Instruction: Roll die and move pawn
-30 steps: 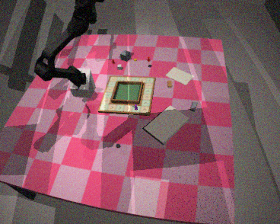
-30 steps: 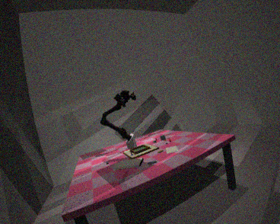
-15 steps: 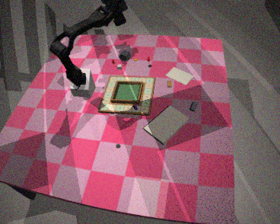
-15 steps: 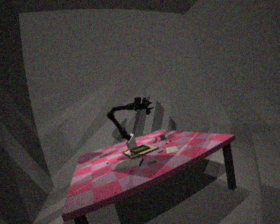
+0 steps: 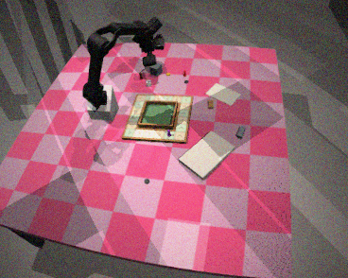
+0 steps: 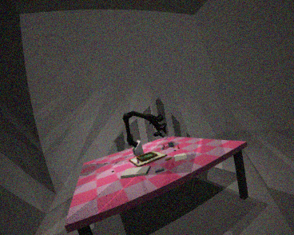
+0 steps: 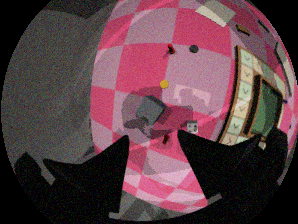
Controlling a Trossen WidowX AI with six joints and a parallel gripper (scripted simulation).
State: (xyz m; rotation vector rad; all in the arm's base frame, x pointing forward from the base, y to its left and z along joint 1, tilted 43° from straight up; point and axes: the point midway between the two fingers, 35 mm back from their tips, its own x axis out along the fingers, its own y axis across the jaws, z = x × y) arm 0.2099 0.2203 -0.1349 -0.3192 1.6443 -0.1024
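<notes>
My gripper tip is 410 mm to the left of the purple pawn, 130 mm short of it and 110 mm above it. The rest, counted from my gripper tip: green dice tray: 290 mm to the right, 130 mm below, 60 mm ahead; orange block: 300 mm ahead, 200 mm to the right, 140 mm below; orange piece: 140 mm below, 70 mm ahead, 30 mm to the left.
</notes>
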